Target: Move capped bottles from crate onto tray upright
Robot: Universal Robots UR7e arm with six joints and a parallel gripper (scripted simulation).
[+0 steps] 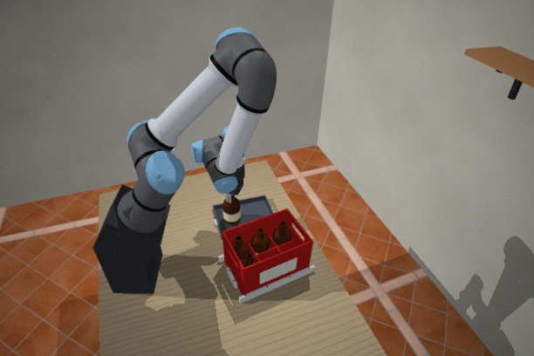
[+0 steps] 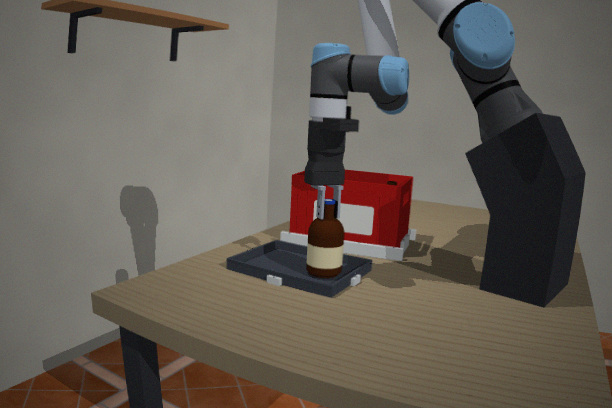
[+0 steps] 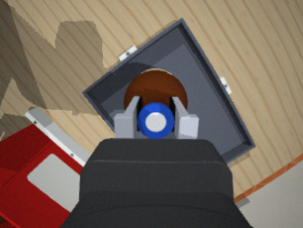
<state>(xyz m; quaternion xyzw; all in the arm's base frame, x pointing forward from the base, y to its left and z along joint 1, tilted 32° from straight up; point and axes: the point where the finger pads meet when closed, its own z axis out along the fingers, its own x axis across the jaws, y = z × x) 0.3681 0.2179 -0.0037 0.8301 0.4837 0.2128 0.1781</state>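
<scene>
My hand is 130 mm above the dark grey tray and 60 mm short of it. Also, from my hand: red crate (270 mm to the right, 90 mm ahead, 60 mm below).
</scene>
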